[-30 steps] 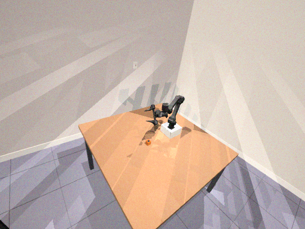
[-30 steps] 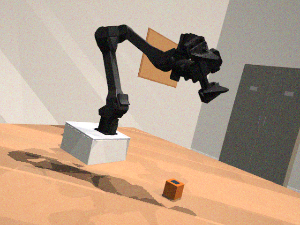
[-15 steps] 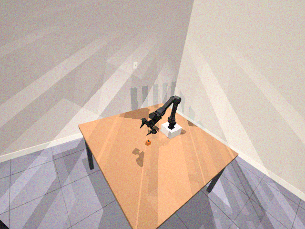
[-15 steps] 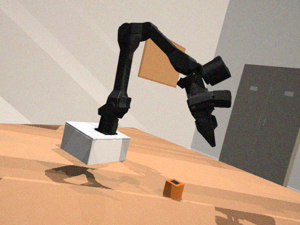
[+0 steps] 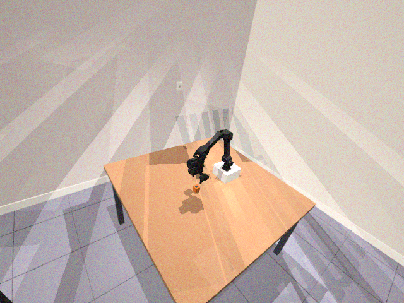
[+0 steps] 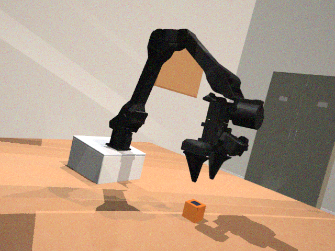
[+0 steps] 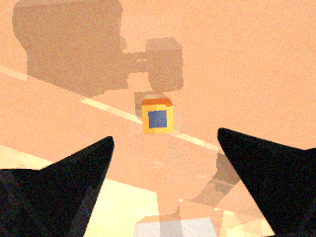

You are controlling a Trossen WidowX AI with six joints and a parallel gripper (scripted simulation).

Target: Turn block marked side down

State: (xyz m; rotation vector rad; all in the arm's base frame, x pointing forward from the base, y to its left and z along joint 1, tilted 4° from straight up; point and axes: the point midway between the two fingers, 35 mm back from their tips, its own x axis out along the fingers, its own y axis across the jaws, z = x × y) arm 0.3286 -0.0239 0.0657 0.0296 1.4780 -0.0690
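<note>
My gripper tip is 1 cm past the orange block and 8 cm above it.
</note>
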